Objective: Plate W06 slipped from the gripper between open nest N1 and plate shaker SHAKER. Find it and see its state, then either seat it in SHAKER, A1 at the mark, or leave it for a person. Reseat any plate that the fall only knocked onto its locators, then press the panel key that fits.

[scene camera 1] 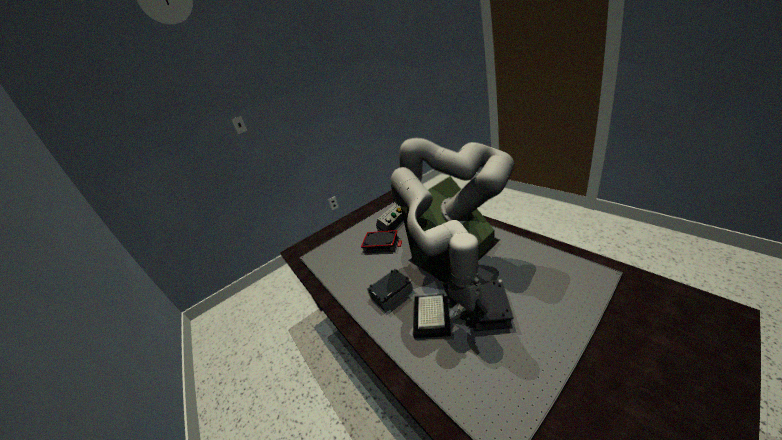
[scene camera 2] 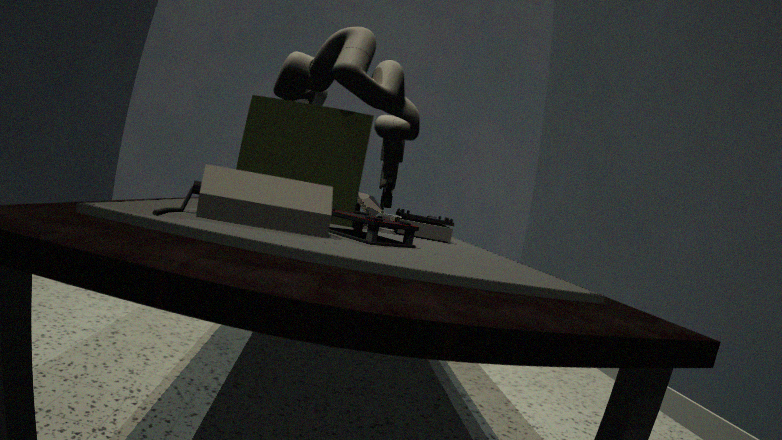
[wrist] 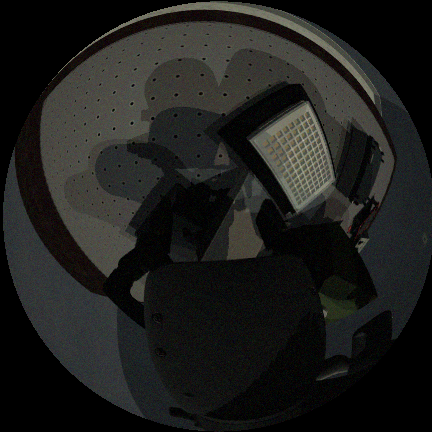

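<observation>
My gripper is open and low over the perforated mat, between a white-welled plate in a black holder and a dark flat device. In the wrist view a pale flat slab lies tilted between my spread fingers; it looks like a plate, and I cannot read a label. In scene camera 2 a pale tilted piece shows just beside the fingers. Nothing is held.
A key panel with coloured keys stands at the back left, a red-framed nest in front of it, and a dark box nearer. The arm stands on a green pedestal. The table edge is close on the left.
</observation>
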